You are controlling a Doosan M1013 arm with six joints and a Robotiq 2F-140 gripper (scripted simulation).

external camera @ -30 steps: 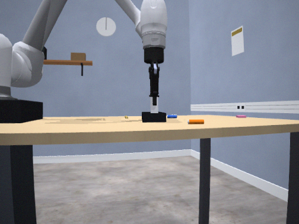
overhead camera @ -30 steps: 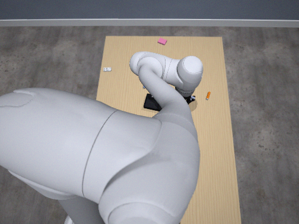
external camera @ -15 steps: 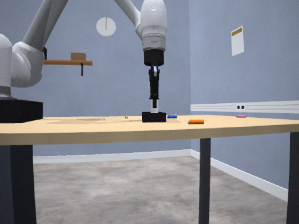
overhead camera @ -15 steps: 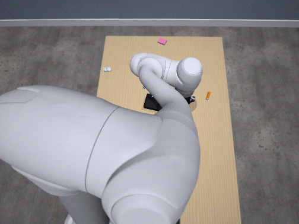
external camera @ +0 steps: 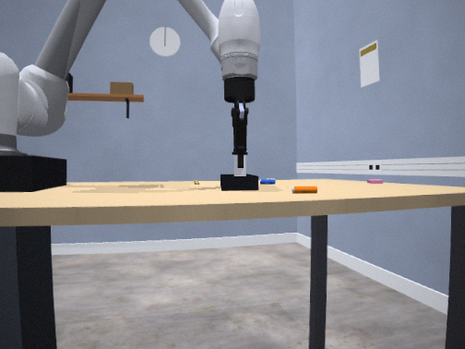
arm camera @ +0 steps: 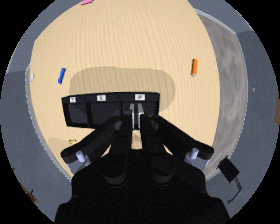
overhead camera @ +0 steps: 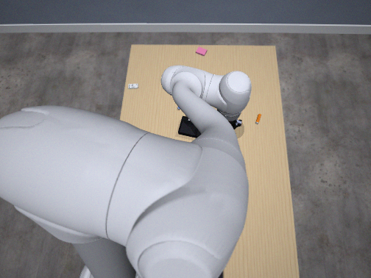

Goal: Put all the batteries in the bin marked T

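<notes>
Now: hand 70 mm to the right of the black bin, 30 mm above it and 20 mm short of it. The rest, counted from my hand: blue battery: 180 mm to the left, 170 mm ahead, 40 mm below; orange battery: 180 mm to the right, 60 mm ahead, 40 mm below; small brass piece: 260 mm to the left, 40 mm below, 40 mm behind.
</notes>
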